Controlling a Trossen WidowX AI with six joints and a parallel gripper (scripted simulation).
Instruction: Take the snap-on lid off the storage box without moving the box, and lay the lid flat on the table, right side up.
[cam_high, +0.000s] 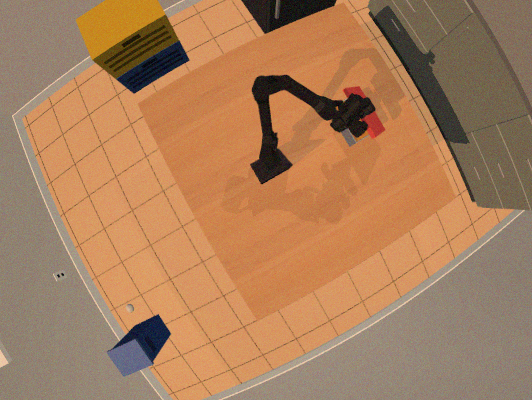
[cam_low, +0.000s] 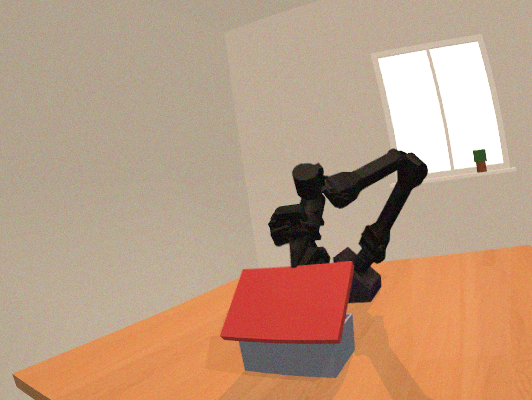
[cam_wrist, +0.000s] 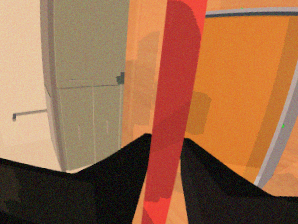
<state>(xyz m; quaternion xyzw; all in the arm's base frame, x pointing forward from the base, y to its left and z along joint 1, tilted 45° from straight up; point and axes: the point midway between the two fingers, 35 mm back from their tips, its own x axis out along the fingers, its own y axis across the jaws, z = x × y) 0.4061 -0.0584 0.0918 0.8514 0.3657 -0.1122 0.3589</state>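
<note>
My gripper tip is now 60 mm short of the red lid, 10 mm to the right of it and 50 mm above it. Round my gripper tip: grey-blue storage box 30 mm ahead, 160 mm below.
</note>
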